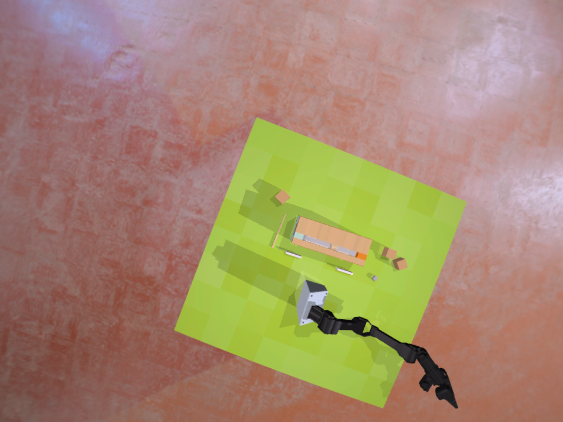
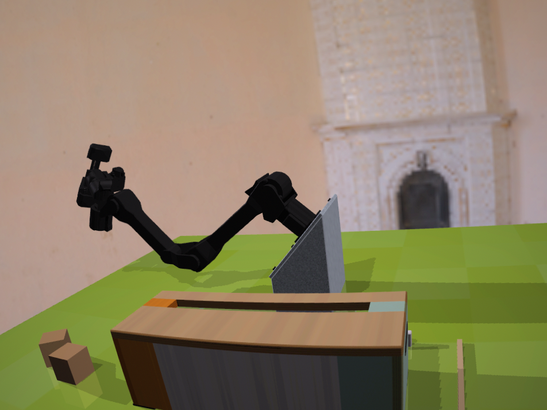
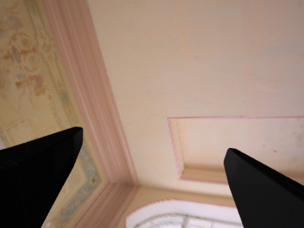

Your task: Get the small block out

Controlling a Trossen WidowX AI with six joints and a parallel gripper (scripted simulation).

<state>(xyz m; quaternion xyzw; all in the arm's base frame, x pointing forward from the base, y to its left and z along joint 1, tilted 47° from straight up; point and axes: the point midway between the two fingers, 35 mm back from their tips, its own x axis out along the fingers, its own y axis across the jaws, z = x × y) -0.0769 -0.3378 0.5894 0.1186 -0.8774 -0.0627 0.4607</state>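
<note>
Right now my gripper tip is 400 mm short of the long wooden box, 720 mm to the right of it and 270 mm above it. Also, from my gripper tip: thin wooden strip (380 mm ahead, 990 mm to the left, 330 mm below).
</note>
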